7 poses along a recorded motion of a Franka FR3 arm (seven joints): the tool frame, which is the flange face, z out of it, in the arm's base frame.
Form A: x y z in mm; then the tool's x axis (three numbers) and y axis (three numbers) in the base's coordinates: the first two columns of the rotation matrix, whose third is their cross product.
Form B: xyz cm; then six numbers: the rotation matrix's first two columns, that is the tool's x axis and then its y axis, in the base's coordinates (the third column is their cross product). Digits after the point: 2 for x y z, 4 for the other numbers.
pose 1, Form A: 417.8 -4.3 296.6 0.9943 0.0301 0.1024 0.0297 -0.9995 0.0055
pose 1, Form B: 41.78 -0.43 29.66 0.9943 0.0301 0.1024 0.0297 -0.9995 0.0055
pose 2, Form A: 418.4 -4.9 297.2 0.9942 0.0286 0.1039 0.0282 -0.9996 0.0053
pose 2, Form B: 41.84 -0.49 29.72 0.9942 0.0286 0.1039 0.0282 -0.9996 0.0053
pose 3, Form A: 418.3 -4.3 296.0 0.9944 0.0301 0.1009 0.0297 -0.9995 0.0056
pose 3, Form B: 41.83 -0.43 29.60 0.9944 0.0301 0.1009 0.0297 -0.9995 0.0056
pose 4, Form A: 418.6 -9.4 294.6 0.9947 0.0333 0.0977 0.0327 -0.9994 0.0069
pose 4, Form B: 41.86 -0.94 29.46 0.9947 0.0333 0.0977 0.0327 -0.9994 0.0069
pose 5, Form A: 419.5 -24.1 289.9 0.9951 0.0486 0.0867 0.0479 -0.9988 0.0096
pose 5, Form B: 41.95 -2.41 28.99 0.9951 0.0486 0.0867 0.0479 -0.9988 0.0096
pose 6, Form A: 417.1 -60.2 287.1 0.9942 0.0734 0.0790 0.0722 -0.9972 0.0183
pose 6, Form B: 41.71 -6.02 28.71 0.9942 0.0734 0.0790 0.0722 -0.9972 0.0183
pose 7, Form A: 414.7 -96.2 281.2 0.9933 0.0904 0.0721 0.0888 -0.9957 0.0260
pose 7, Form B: 41.47 -9.62 28.12 0.9933 0.0904 0.0721 0.0888 -0.9957 0.0260
